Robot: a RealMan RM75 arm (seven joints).
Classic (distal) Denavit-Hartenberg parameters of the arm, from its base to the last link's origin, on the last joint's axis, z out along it. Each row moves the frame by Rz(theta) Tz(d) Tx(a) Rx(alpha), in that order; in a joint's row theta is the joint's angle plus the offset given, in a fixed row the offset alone. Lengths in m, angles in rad.
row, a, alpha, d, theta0
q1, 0, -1.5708, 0.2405, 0
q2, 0, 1.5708, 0, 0
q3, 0, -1.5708, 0.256, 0
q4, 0, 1.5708, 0, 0
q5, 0, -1.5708, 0.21, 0
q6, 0, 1.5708, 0, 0
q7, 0, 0, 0.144, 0
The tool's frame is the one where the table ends.
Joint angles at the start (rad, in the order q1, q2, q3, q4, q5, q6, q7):
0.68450, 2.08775, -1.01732, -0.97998, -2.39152, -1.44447, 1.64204
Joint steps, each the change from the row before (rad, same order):
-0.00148, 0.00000, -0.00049, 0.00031, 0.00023, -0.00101, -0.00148
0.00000, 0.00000, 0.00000, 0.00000, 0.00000, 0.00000, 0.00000
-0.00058, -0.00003, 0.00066, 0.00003, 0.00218, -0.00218, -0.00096
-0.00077, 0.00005, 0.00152, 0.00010, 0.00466, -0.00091, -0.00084
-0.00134, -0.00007, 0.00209, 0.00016, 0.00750, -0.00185, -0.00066
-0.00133, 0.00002, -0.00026, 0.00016, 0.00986, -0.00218, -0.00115
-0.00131, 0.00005, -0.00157, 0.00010, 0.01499, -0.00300, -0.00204
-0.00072, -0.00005, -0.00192, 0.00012, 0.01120, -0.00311, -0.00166
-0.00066, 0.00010, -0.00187, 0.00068, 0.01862, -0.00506, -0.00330
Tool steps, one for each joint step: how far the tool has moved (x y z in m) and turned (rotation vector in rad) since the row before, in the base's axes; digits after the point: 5 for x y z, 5 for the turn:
0.00054, -0.00051, -0.00016, -0.00167, -0.00021, -0.00010
0.00000, 0.00000, 0.00000, 0.00000, 0.00000, 0.00000
-0.00007, -0.00035, 0.00000, -0.00161, 0.00253, 0.00004
-0.00029, -0.00014, 0.00009, 0.00040, 0.00541, -0.00037
-0.00043, -0.00030, 0.00016, 0.00021, 0.00859, -0.00120
-0.00092, -0.00046, -0.00023, -0.00154, 0.00964, 0.00070
-0.00175, -0.00057, -0.00047, -0.00274, 0.01392, 0.00279
-0.00144, -0.00054, -0.00044, -0.00338, 0.01000, 0.00279
-0.00248, -0.00076, -0.00065, -0.00504, 0.01744, 0.00475

